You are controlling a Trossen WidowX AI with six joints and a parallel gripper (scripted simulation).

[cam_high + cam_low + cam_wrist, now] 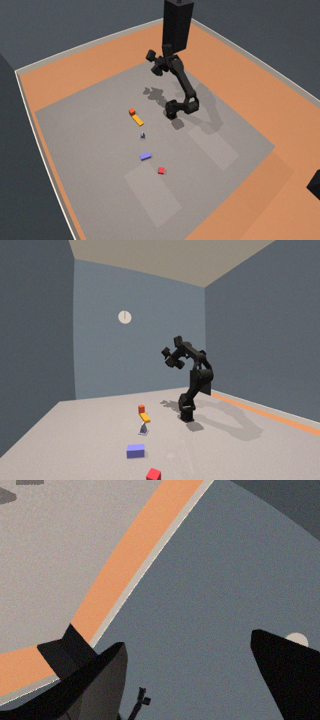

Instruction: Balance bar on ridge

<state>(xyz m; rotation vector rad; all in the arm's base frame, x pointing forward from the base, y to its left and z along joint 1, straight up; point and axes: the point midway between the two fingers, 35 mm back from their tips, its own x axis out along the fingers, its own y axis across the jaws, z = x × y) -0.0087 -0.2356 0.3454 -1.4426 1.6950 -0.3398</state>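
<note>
My gripper tip is 24 cm short of the bar, 12 cm to the right of it and 31 cm above it. The rest, counted from my gripper tip: red cube: 32 cm ahead, 56 cm to the left, 31 cm below; ridge: 28 cm ahead, 29 cm to the left, 28 cm below; purple block: 35 cm ahead, 42 cm to the left, 31 cm below.
</note>
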